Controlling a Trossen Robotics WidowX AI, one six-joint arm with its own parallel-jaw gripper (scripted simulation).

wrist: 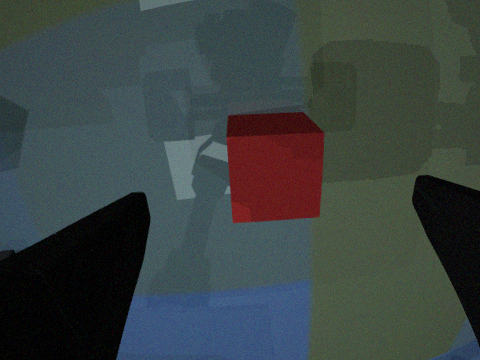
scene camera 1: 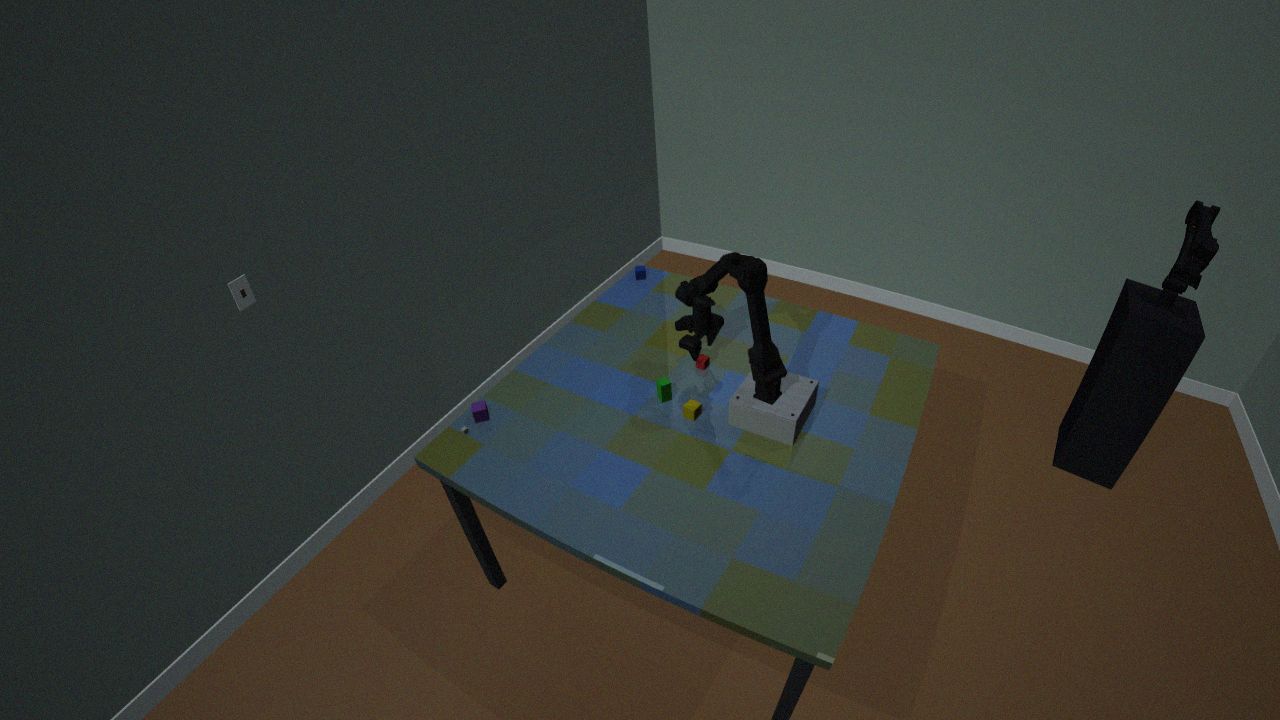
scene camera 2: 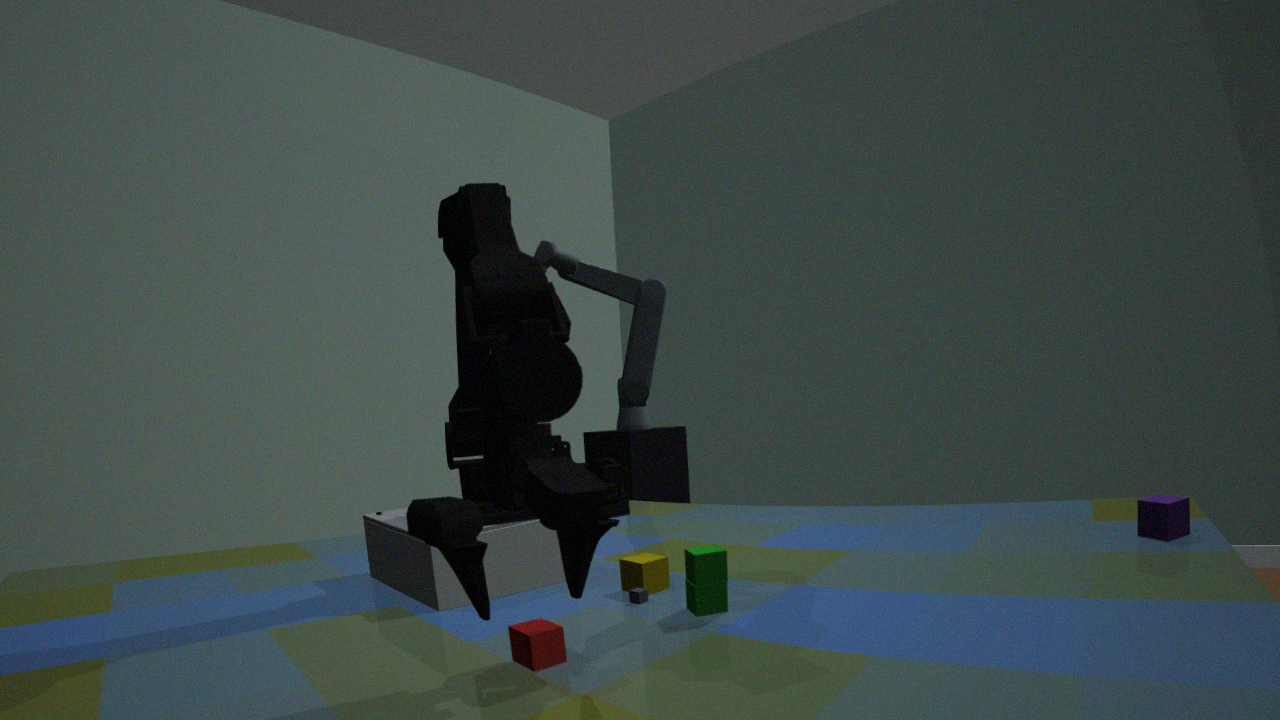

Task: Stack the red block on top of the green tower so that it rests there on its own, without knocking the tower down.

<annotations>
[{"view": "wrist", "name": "my gripper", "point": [289,198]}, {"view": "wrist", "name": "red block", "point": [275,161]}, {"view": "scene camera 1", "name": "my gripper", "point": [702,353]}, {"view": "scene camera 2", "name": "my gripper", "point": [532,608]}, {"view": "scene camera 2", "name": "red block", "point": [537,644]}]
</annotations>
